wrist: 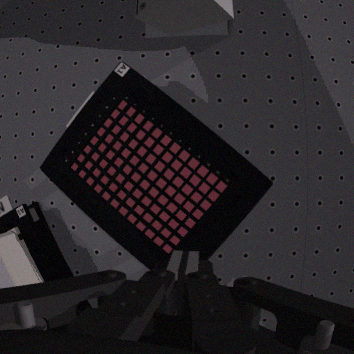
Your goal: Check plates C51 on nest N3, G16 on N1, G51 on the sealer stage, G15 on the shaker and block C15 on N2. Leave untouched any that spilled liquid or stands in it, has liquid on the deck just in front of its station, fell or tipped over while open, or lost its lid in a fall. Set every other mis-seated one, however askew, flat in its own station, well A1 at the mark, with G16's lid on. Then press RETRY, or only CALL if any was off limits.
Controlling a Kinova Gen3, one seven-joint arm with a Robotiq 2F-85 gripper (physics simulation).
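A dark plate with a grid of red-filled wells lies on a black nest with an A1 tag at its top corner. The grid runs about parallel to the nest's sides; the dark plate's edges blend into the nest, so I cannot tell if it sits flat. No plate name is readable. At the lower left, part of a pale block shows in the black nest N2, beside another A1 tag. My gripper is shut and empty, its fingertips in view over the red-well plate's lower corner; their height above it is unclear.
A grey box-like object stands at the top edge. A white label, seen nearly edge-on, stands by the red-well plate's left side. Part of a white label shows at the left edge. The deck is grey and perforated, with shadows across it.
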